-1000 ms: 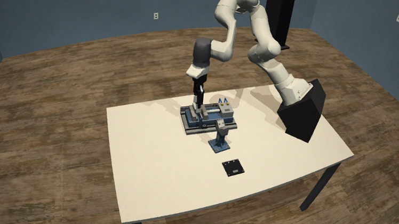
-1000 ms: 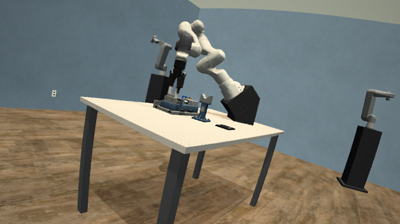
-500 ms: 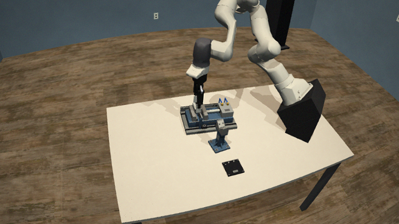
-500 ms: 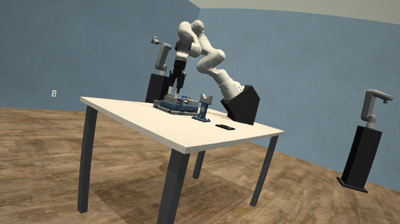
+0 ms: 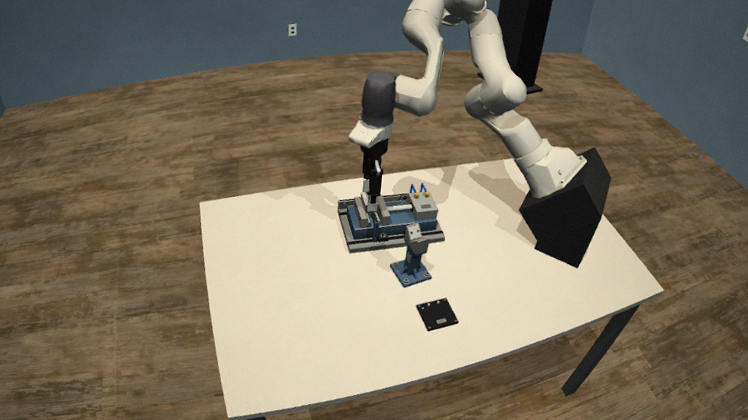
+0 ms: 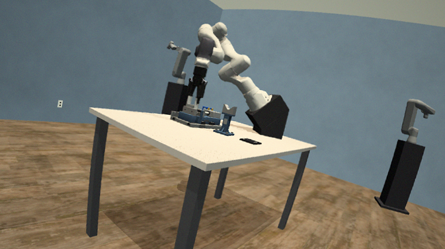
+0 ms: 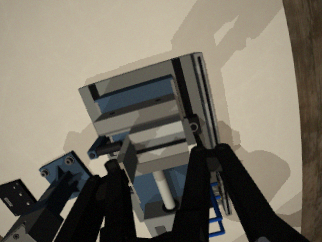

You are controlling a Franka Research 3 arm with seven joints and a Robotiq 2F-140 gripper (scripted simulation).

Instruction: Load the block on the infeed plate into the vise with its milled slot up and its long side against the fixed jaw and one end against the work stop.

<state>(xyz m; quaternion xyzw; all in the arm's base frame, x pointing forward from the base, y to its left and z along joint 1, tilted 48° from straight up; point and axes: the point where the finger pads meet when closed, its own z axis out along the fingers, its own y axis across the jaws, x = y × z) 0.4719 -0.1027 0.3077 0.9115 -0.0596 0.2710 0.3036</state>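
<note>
My gripper is now 2 cm above the part. From my hand the other things lie so: black infeed plate (40 cm to the left, 12 cm below, 2 cm ahead); vise (8 cm below, 6 cm behind, 4 cm to the left); air cylinder (15 cm behind, 7 cm to the left, 4 cm below).
</note>
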